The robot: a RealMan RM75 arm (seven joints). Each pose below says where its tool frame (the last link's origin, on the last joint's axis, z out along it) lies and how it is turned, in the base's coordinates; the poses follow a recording.
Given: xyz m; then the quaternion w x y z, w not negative.
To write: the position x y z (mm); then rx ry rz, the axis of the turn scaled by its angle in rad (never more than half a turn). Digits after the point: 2 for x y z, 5 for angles.
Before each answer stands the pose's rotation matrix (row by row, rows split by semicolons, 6 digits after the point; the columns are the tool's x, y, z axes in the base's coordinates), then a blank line. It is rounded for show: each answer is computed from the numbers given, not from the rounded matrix.
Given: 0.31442, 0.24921, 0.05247, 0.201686, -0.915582, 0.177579, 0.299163
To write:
0.757935 -0.445850 -0.476186; -0.204502 -0.855577 0.475570; -0.619447 -0.263070 -0.739649

314.42, 249.21, 52.47, -2.55706, 0.49595, 0.83551
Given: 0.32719, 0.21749, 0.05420, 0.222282, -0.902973, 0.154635, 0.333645
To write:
0.729538 -0.427589 -0.533799; -0.130936 -0.853358 0.504615; -0.671290 -0.298243 -0.678544

327.19, 217.49, 54.20, -2.49437, 0.42716, 0.92166
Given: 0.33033, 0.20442, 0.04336, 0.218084, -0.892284, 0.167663, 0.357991
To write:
0.687463 -0.455350 -0.565730; -0.143062 -0.848657 0.509230; -0.711989 -0.269142 -0.648564

330.33, 204.42, 43.36, -2.47031, 0.46418, 0.99111
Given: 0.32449, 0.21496, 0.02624, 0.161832, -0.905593, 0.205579, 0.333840
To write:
0.692576 -0.480394 -0.538108; -0.264290 -0.863095 0.430369; -0.671185 -0.155847 -0.724723

324.49, 214.96, 26.24, -2.58467, 0.58675, 0.95282
